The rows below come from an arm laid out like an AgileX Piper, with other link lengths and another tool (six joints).
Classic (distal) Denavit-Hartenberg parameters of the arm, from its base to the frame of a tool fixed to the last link. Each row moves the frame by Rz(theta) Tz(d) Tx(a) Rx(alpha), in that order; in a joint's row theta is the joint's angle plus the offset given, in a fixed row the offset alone. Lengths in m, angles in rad.
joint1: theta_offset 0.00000; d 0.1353; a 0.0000; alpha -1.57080
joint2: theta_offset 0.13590; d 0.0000; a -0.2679; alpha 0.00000
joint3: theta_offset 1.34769; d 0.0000; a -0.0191; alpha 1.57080
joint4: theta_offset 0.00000; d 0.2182; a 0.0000; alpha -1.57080
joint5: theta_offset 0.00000; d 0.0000; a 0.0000; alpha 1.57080
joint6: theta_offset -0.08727; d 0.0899; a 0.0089; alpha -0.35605
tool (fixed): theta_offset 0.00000; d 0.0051; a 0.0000; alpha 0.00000
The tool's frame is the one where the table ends.
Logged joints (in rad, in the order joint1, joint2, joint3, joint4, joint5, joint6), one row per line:
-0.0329, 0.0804, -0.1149, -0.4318, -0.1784, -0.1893
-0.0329, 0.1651, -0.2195, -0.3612, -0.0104, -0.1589
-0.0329, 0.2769, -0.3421, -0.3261, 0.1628, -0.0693
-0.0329, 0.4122, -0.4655, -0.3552, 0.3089, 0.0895
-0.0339, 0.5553, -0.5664, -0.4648, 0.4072, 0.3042
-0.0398, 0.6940, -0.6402, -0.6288, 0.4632, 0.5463
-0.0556, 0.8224, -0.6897, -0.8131, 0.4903, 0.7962
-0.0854, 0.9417, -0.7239, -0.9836, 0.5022, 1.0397
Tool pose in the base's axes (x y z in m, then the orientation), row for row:
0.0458, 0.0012, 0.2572, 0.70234, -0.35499, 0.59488, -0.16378
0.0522, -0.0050, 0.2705, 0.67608, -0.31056, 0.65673, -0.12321
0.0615, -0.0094, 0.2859, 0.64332, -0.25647, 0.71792, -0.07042
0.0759, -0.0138, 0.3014, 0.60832, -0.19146, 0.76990, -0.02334
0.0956, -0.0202, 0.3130, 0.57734, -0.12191, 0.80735, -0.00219
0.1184, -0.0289, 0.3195, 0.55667, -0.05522, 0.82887, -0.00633
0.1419, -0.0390, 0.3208, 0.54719, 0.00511, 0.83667, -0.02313
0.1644, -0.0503, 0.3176, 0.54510, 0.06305, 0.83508, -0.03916
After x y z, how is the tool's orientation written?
As a quaternion, w x y z.
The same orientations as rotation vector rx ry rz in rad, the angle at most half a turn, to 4 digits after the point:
-0.7900, 1.3239, -0.3645
-0.6983, 1.4766, -0.2770
-0.5842, 1.6353, -0.1604
-0.4423, 1.7787, -0.0539
-0.2853, 1.8892, -0.0051
-0.1303, 1.9565, -0.0149
0.0121, 1.9828, -0.0548
0.1496, 1.9808, -0.0929

